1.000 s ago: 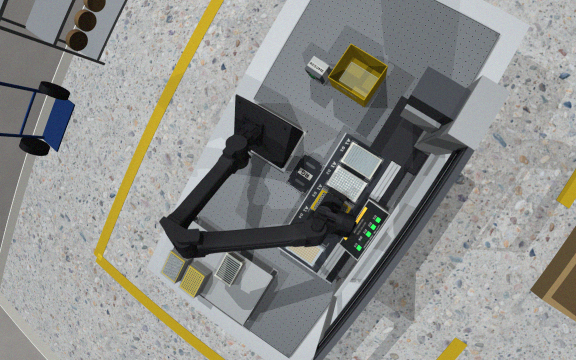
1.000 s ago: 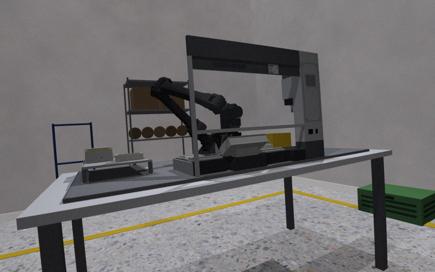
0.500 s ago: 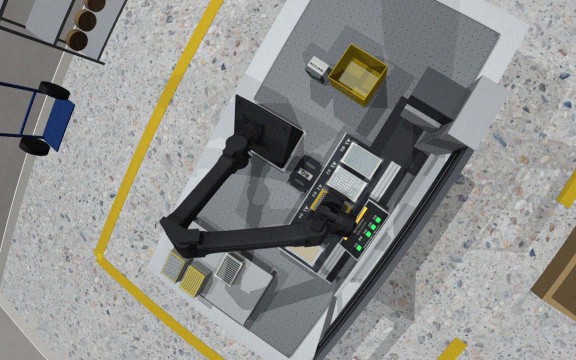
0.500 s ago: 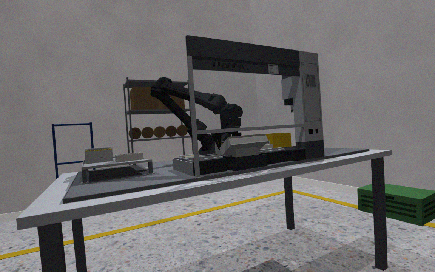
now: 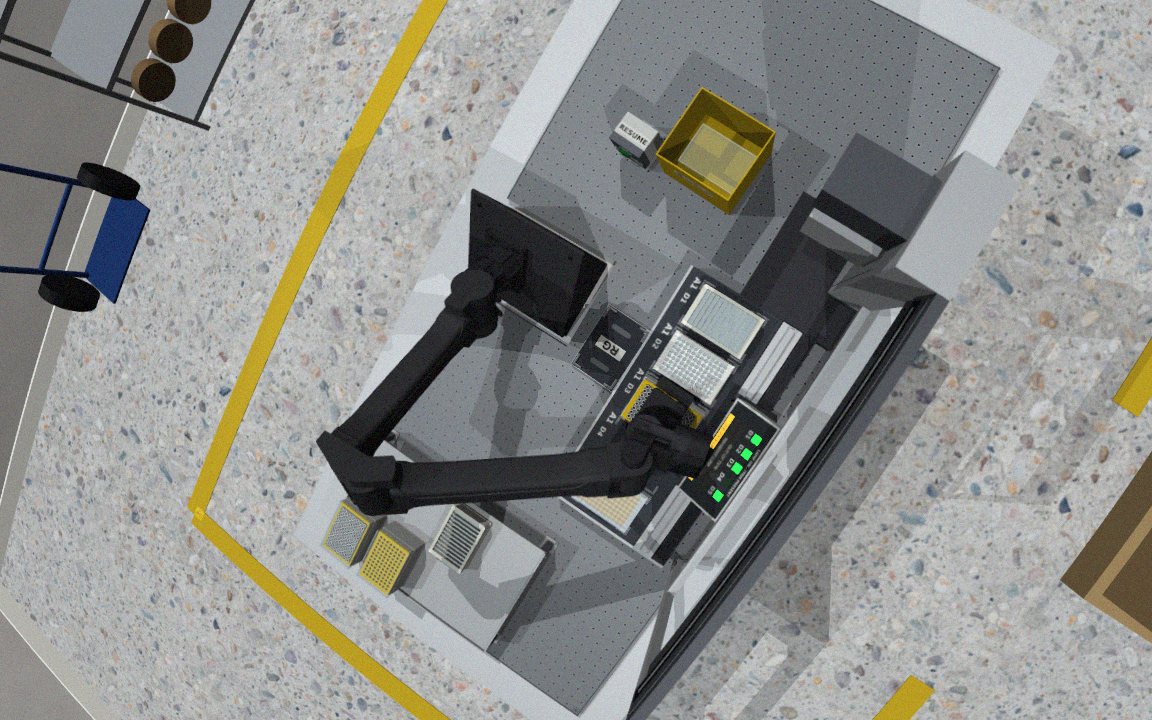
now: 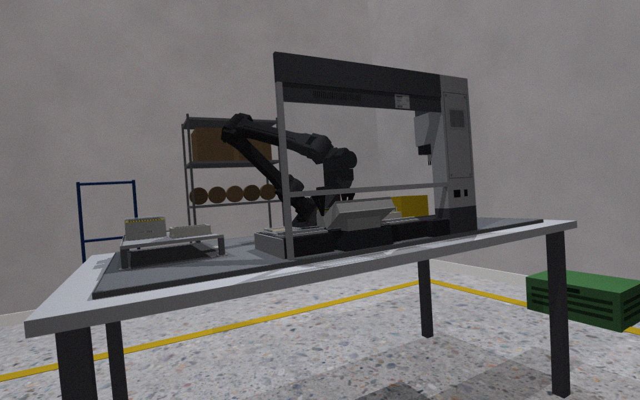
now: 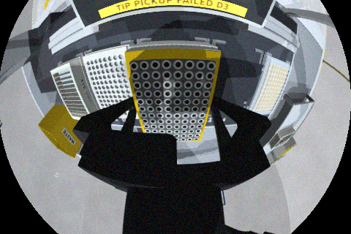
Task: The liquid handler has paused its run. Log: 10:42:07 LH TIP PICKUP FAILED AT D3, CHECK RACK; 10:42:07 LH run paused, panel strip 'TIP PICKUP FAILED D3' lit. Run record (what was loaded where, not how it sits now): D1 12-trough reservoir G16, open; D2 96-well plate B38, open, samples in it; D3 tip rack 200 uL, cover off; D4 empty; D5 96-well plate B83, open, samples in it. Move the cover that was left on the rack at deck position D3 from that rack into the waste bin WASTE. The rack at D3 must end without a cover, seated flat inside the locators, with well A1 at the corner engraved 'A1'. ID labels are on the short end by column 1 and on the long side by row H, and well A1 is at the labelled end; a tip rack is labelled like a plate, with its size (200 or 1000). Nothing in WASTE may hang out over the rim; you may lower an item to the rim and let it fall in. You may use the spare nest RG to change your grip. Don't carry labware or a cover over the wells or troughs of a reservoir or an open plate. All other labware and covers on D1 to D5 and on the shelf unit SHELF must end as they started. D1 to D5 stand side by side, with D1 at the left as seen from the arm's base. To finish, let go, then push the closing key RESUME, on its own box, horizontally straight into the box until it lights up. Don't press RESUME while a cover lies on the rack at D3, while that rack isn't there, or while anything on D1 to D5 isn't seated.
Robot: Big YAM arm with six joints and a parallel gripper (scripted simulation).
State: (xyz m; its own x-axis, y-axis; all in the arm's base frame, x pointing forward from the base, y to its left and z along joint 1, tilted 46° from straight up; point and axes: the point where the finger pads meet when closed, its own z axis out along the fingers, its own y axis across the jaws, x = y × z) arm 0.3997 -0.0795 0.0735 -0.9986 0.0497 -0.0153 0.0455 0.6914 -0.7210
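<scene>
The tip rack lies 10 mm below my hand and 10 mm behind it. The rest, counted from my hand: plate: 100 mm to the left, 40 mm below, 10 mm ahead; frame bar: 190 mm ahead, 70 mm above, 40 mm to the left; frame post: 260 mm to the right, 180 mm ahead, 130 mm above.
</scene>
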